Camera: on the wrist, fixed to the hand. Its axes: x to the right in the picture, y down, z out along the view.
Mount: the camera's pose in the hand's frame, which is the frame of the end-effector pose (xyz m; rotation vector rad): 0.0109 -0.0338 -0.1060 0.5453 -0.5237 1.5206
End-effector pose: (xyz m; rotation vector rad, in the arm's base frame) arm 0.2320 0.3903 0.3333 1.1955 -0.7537 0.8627
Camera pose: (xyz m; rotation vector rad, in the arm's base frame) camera 0.2717 0.4909 0.3048 -1.1745 1.9988 -2.0699
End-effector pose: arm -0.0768 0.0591 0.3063 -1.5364 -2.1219 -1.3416
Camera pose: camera -0.1447 -0.0153 0.3548 -2.3717 -0.6725 0.1571
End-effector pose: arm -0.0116 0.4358 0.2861 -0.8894 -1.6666 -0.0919
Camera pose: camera 0.0536 0.3641 0.3418 -1.5627 -0.9391 1.6345
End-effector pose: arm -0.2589 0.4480 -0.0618 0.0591 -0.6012 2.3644
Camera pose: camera -0.2333 0.5232 -0.1405 -0.3792 0.0702 -2.1883
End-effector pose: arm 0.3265 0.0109 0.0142 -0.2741 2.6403 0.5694
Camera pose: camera 0.2877 -0.0662 0.0852 1.8340 1.8953 0.1950
